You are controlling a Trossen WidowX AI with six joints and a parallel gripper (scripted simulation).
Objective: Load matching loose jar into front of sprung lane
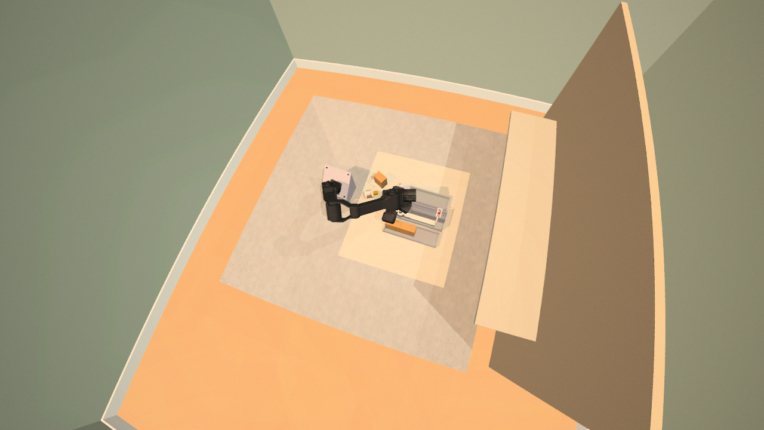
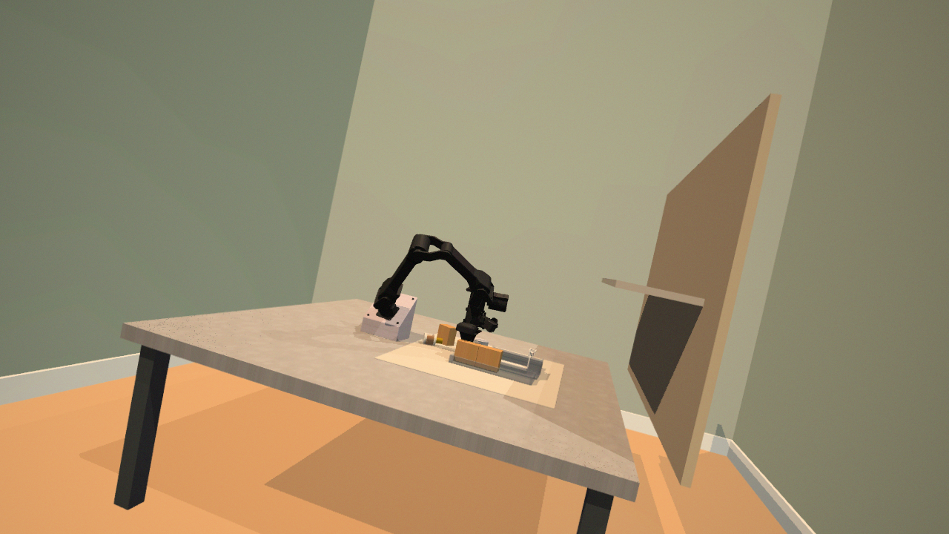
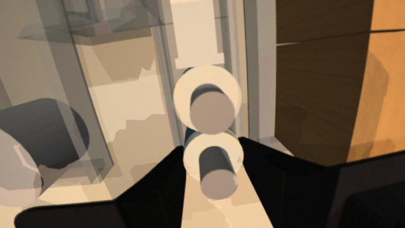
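Right now my gripper tip is 130 mm to the right of the grey lid. Round my gripper tip: grey lane rack: 140 mm ahead, 40 mm to the left, 10 mm below.
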